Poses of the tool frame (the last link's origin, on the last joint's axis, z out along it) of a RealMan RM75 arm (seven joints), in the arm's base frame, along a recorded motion.
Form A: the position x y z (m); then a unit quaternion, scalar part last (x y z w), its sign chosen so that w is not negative.
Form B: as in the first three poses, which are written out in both.
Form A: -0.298 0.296 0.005 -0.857 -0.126 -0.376 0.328
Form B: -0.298 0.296 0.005 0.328 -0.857 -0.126 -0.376
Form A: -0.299 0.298 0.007 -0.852 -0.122 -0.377 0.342
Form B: -0.299 0.298 0.007 0.342 -0.852 -0.122 -0.377
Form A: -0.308 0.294 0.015 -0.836 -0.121 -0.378 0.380
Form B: -0.308 0.294 0.015 0.380 -0.836 -0.121 -0.378
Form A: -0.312 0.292 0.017 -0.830 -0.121 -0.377 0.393
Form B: -0.312 0.292 0.017 0.393 -0.830 -0.121 -0.377
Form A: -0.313 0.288 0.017 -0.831 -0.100 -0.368 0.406
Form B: -0.313 0.288 0.017 0.406 -0.831 -0.100 -0.368
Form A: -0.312 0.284 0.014 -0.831 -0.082 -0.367 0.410
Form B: -0.312 0.284 0.014 0.410 -0.831 -0.082 -0.367
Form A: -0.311 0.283 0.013 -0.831 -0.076 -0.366 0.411
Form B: -0.311 0.283 0.013 0.411 -0.831 -0.076 -0.366
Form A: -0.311 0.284 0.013 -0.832 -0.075 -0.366 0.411
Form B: -0.311 0.284 0.013 0.411 -0.832 -0.075 -0.366
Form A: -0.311 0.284 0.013 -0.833 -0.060 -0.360 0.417
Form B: -0.311 0.284 0.013 0.417 -0.833 -0.060 -0.360
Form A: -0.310 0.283 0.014 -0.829 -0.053 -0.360 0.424
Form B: -0.310 0.283 0.014 0.424 -0.829 -0.053 -0.360
